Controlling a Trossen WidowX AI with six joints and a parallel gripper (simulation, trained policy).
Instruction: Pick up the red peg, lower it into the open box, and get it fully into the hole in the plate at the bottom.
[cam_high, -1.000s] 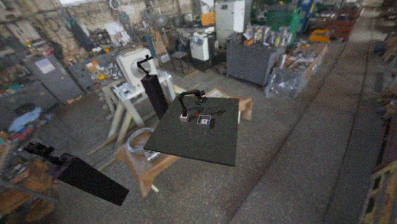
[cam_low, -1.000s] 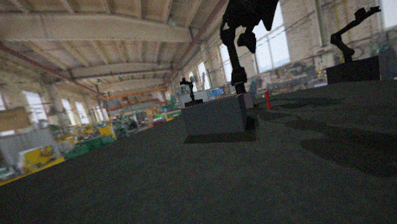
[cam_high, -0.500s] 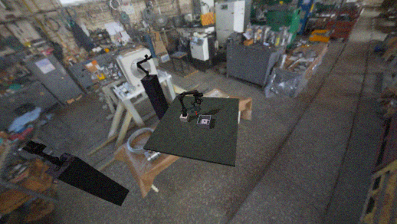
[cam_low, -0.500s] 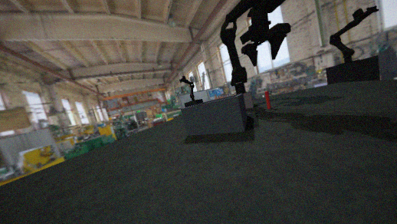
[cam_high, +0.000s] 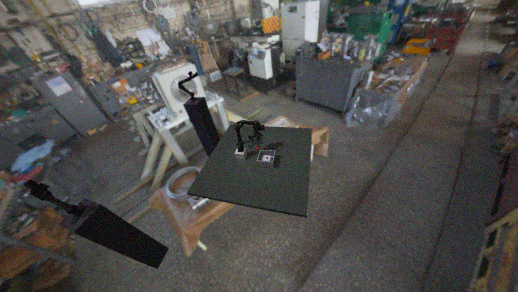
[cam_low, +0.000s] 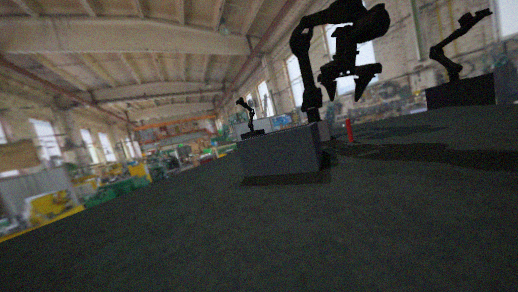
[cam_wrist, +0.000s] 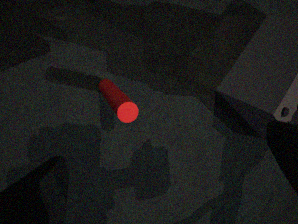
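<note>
The red peg lies 10 cm below my gripper tip. Round my gripper tip: grey box: 18 cm ahead, 18 cm to the right, 12 cm below.
</note>
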